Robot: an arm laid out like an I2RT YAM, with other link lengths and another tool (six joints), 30 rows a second.
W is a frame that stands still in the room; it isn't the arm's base.
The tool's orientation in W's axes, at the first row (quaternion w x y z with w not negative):
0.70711 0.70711 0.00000 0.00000
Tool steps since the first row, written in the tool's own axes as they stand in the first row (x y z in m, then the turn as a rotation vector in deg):
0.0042 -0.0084 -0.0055 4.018 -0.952 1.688
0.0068 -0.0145 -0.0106 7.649 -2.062 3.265
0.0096 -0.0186 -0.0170 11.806 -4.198 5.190
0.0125 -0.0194 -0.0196 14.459 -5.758 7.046
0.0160 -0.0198 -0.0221 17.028 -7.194 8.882
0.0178 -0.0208 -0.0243 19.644 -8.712 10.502
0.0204 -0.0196 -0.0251 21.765 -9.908 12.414
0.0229 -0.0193 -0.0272 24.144 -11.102 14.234
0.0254 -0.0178 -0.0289 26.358 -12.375 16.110
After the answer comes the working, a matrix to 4 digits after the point.
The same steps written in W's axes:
0.0042 0.0055 -0.0084 4.018 -1.688 -0.952
0.0068 0.0106 -0.0145 7.649 -3.265 -2.062
0.0096 0.0170 -0.0186 11.806 -5.190 -4.198
0.0125 0.0196 -0.0194 14.459 -7.046 -5.758
0.0160 0.0221 -0.0198 17.028 -8.882 -7.194
0.0178 0.0243 -0.0208 19.644 -10.502 -8.712
0.0204 0.0251 -0.0196 21.765 -12.414 -9.908
0.0229 0.0272 -0.0193 24.144 -14.234 -11.102
0.0254 0.0289 -0.0178 26.358 -16.110 -12.375

The tool's axes in the first row as the columns of a matrix, in W's axes (rounded; the answer above uses it unrounded):
1.0000 0.0000 0.0000
0.0000 0.0000 -1.0000
0.0000 1.0000 0.0000

